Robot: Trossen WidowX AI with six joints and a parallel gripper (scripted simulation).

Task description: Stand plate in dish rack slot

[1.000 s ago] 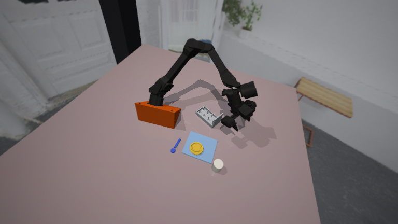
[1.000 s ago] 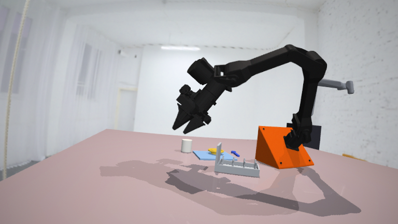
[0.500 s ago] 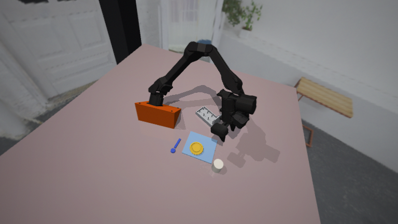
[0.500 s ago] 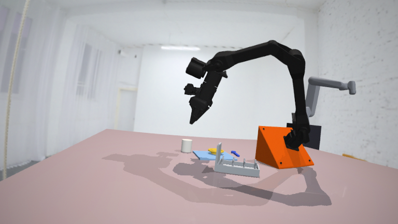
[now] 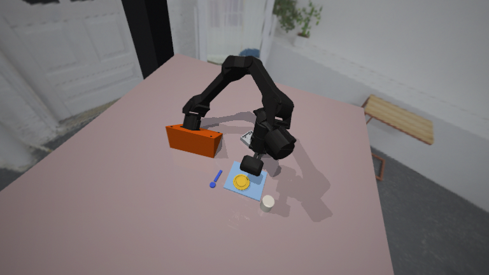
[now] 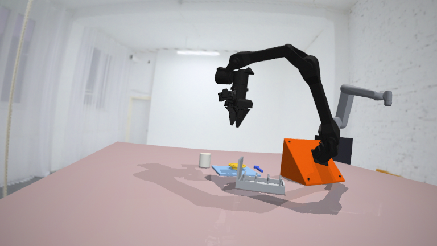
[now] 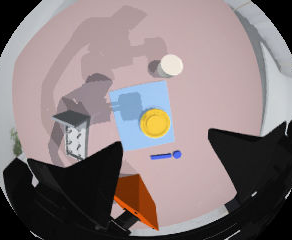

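The yellow plate lies 3 cm behind my gripper tip, 1 cm to the right of it and 15 cm below it. Round my gripper tip: blue spoon 13 cm behind, 4 cm to the right, 16 cm below; cream cup 9 cm ahead, 4 cm to the right, 14 cm below; light blue mat 2 cm behind, 2 cm to the left, 16 cm below.
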